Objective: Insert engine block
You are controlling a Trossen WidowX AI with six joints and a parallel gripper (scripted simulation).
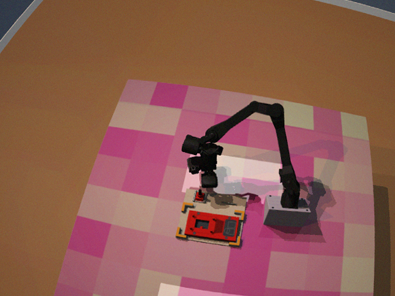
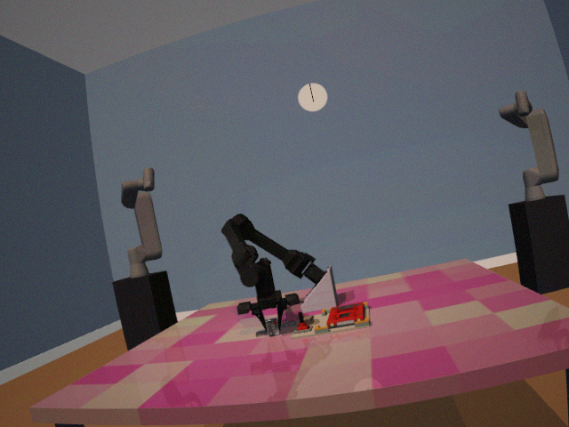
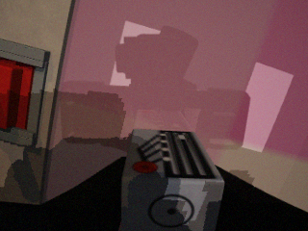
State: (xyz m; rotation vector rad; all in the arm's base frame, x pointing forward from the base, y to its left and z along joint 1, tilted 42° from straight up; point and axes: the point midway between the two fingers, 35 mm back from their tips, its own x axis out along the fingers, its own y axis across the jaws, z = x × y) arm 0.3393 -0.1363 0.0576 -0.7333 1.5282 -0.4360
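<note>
Now: the grey engine block 10 mm to the right of my gripper tip and 10 mm above it.
</note>
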